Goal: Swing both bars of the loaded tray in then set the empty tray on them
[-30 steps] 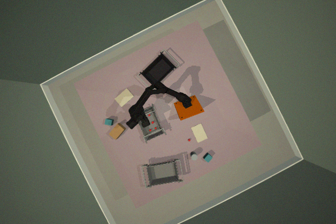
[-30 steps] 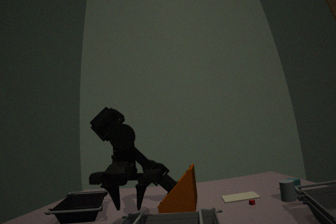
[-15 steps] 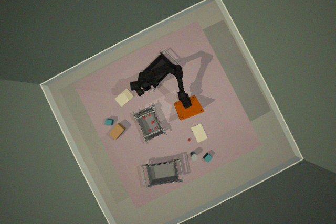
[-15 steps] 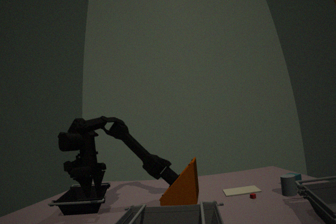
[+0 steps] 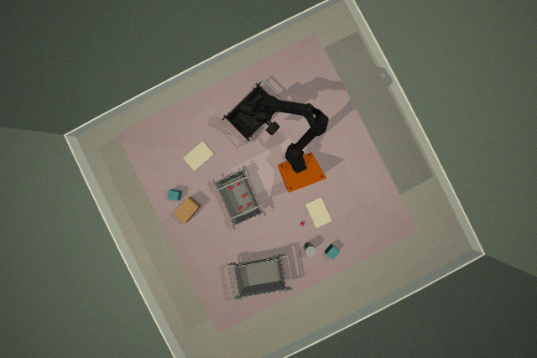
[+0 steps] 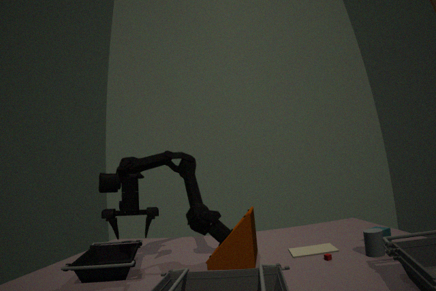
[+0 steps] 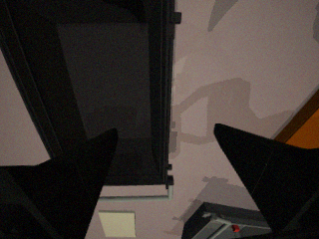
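My gripper tip is now 30 mm short of the black tray, 70 mm to the left of it and 60 mm above it. The rest, counted from my gripper tip: small red cube (30 mm ahead, 610 mm to the left, 90 mm below); grey cylinder (50 mm ahead, 750 mm to the left, 70 mm below); tan block (580 mm ahead, 270 mm to the left, 70 mm below).
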